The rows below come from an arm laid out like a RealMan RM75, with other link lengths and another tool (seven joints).
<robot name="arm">
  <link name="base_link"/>
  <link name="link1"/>
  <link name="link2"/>
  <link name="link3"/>
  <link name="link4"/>
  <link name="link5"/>
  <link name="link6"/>
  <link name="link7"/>
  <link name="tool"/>
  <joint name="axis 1" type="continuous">
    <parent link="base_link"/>
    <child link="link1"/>
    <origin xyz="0 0 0.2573" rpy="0 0 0"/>
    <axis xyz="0 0 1"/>
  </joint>
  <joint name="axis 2" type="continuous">
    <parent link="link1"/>
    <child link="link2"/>
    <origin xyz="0 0 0" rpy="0 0 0"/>
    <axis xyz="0 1 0"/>
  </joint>
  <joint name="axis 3" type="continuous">
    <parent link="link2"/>
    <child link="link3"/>
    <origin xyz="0 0 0.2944" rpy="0 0 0"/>
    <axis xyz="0 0 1"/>
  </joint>
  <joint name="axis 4" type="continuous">
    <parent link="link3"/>
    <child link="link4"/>
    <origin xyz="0 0 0" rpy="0 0 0"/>
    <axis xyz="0 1 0"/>
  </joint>
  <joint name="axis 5" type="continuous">
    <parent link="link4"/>
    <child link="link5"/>
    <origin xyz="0 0 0.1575" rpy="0 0 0"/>
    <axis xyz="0 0 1"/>
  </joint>
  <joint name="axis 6" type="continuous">
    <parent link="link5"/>
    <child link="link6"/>
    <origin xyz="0 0 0" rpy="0 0 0"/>
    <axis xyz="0 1 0"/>
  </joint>
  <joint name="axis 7" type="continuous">
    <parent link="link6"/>
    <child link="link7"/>
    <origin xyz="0 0 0.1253" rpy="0 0 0"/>
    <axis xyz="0 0 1"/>
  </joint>
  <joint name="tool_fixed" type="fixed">
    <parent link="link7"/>
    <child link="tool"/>
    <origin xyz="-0.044 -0.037 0.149" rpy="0 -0.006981 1.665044"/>
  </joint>
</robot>
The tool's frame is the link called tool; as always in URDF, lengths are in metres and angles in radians. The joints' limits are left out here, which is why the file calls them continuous.
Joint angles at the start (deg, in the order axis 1, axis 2, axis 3, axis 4, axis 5, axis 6, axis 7):
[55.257 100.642 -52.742 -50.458 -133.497 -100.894 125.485]
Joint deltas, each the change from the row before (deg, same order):
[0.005 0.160 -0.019 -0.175 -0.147 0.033 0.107]
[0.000 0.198 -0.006 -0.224 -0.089 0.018 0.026]
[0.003 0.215 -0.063 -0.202 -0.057 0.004 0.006]
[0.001 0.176 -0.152 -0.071 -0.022 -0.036 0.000]
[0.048 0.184 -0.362 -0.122 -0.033 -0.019 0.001]
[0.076 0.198 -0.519 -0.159 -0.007 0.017 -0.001]
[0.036 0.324 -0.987 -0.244 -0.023 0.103 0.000]
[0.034 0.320 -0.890 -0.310 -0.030 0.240 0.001]
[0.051 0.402 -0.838 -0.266 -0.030 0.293 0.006]
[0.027 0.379 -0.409 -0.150 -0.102 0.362 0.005]
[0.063 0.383 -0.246 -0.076 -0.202 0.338 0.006]
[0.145 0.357 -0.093 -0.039 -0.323 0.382 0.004]
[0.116 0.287 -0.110 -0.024 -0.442 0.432 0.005]
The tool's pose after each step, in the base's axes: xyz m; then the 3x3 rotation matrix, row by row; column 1 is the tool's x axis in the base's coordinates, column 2 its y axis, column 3 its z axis. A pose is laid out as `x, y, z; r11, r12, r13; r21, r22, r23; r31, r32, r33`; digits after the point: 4 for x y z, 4 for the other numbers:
0.1725, 0.4856, -0.0047; -0.5900, -0.7922, 0.1561; -0.7728, 0.6101, 0.1751; -0.2339, -0.0173, -0.9721
0.1718, 0.4854, -0.0058; -0.5883, -0.7935, 0.1560; -0.7741, 0.6083, 0.1753; -0.2340, -0.0176, -0.9721
0.1711, 0.4850, -0.0072; -0.5862, -0.7950, 0.1560; -0.7759, 0.6063, 0.1743; -0.2332, -0.0189, -0.9723
0.1709, 0.4840, -0.0090; -0.5849, -0.7958, 0.1568; -0.7776, 0.6052, 0.1708; -0.2308, -0.0220, -0.9728
0.1706, 0.4829, -0.0111; -0.5812, -0.7978, 0.1603; -0.7808, 0.6022, 0.1663; -0.2292, -0.0286, -0.9730
0.1701, 0.4817, -0.0136; -0.5756, -0.8008, 0.1653; -0.7853, 0.5978, 0.1613; -0.2280, -0.0369, -0.9730
0.1704, 0.4796, -0.0178; -0.5668, -0.8049, 0.1755; -0.7920, 0.5911, 0.1530; -0.2269, -0.0523, -0.9725
0.1703, 0.4784, -0.0214; -0.5574, -0.8095, 0.1843; -0.7983, 0.5836, 0.1488; -0.2280, -0.0642, -0.9715
0.1697, 0.4772, -0.0256; -0.5486, -0.8139, 0.1914; -0.8045, 0.5762, 0.1444; -0.2278, -0.0748, -0.9708
0.1691, 0.4769, -0.0288; -0.5438, -0.8165, 0.1940; -0.8075, 0.5721, 0.1439; -0.2285, -0.0784, -0.9704
0.1685, 0.4768, -0.0317; -0.5406, -0.8181, 0.1961; -0.8095, 0.5693, 0.1438; -0.2292, -0.0810, -0.9700
0.1676, 0.4776, -0.0341; -0.5373, -0.8198, 0.1981; -0.8108, 0.5668, 0.1461; -0.2320, -0.0821, -0.9692
0.1677, 0.4788, -0.0357; -0.5342, -0.8206, 0.2028; -0.8112, 0.5652, 0.1501; -0.2378, -0.0844, -0.9676

